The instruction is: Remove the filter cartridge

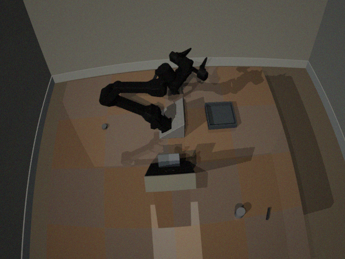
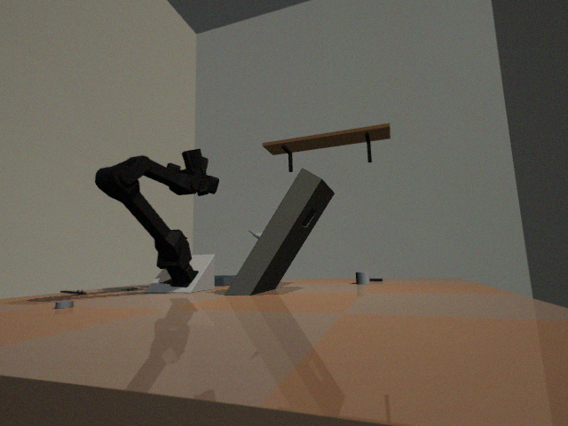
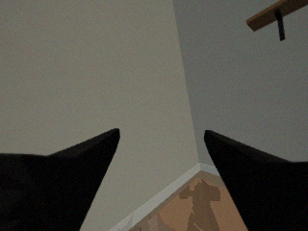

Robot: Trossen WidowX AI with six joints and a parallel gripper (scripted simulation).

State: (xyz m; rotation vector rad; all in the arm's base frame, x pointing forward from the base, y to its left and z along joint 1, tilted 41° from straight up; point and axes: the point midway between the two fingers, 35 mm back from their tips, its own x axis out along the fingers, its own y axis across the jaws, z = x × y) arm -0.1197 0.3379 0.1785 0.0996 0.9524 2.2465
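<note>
My gripper tip is now 490 mm short of the round filter cartridge, 130 mm to the left of it and 190 mm above it. From my gripper tip the other things lie so: dark tray (50 mm ahead, 120 mm to the left, 400 mm below); service panel (450 mm ahead, 130 mm to the right, 260 mm below).
</note>
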